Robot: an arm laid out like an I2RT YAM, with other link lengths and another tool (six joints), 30 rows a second.
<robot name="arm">
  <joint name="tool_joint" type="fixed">
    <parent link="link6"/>
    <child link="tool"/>
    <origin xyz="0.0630 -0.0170 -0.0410" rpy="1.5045 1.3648 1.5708"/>
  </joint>
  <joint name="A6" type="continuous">
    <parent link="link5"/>
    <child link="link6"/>
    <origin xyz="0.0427 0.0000 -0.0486" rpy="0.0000 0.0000 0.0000"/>
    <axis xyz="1 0 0"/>
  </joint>
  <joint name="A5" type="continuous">
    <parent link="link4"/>
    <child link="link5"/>
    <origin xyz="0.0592 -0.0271 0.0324" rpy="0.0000 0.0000 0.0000"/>
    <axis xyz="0 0 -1"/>
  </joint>
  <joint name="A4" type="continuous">
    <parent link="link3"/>
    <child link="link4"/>
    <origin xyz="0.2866 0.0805 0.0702" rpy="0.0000 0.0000 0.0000"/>
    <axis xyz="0 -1 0"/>
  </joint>
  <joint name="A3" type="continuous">
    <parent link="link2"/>
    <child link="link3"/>
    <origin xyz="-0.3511 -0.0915 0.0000" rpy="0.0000 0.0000 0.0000"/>
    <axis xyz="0 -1 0"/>
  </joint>
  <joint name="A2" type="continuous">
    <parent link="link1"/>
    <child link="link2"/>
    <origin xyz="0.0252 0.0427 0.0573" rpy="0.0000 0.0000 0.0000"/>
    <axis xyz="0 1 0"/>
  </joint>
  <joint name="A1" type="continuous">
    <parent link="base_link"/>
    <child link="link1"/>
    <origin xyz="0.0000 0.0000 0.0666" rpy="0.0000 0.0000 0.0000"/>
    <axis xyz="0 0 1"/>
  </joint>
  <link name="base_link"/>
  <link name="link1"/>
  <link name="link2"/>
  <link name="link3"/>
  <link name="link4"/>
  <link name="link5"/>
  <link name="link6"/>
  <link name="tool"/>
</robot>
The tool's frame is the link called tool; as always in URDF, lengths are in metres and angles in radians. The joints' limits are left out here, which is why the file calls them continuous.
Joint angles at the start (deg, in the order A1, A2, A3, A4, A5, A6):
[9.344, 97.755, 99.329, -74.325, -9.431, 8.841]
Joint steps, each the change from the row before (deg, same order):
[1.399, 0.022, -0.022, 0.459, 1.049, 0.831]
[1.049, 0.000, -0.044, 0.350, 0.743, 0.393]
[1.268, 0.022, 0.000, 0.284, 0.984, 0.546]
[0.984, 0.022, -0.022, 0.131, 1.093, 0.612]
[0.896, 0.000, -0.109, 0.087, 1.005, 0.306]
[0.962, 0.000, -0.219, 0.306, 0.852, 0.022]
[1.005, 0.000, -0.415, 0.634, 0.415, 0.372]
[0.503, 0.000, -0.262, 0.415, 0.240, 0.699]
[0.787, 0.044, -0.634, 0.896, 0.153, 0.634]
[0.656, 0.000, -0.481, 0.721, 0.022, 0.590]
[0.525, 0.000, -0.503, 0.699, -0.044, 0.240]
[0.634, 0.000, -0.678, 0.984, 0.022, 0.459]
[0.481, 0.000, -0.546, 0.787, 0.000, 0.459]
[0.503, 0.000, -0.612, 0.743, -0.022, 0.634]
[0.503, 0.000, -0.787, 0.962, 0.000, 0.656]
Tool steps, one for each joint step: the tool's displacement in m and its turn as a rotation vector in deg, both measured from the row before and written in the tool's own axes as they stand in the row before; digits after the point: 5 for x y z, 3 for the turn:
[0.00171, 0.00674, 0.00225, 0.514, -0.378, -0.578]
[0.00136, 0.00499, 0.00161, 0.332, -0.265, -0.658]
[0.00184, 0.00594, 0.00162, 0.505, -0.278, -0.702]
[0.00158, 0.00408, 0.00111, 0.729, -0.269, -0.345]
[0.00173, 0.00336, 0.00109, 0.703, -0.160, -0.551]
[0.00161, 0.00385, 0.00177, 0.496, -0.177, -0.909]
[0.00189, 0.00507, 0.00301, 0.024, -0.146, -0.604]
[0.00106, 0.00283, 0.00183, 0.020, -0.162, 0.205]
[0.00164, 0.00436, 0.00434, -0.167, -0.112, -0.129]
[0.00156, 0.00389, 0.00316, -0.263, -0.103, -0.048]
[0.00130, 0.00297, 0.00313, -0.270, -0.041, -0.268]
[0.00150, 0.00357, 0.00420, -0.292, -0.153, -0.164]
[0.00125, 0.00278, 0.00336, -0.243, -0.121, -0.013]
[0.00180, 0.00283, 0.00359, -0.222, -0.017, 0.155]
[0.00187, 0.00267, 0.00450, -0.224, -0.064, 0.172]

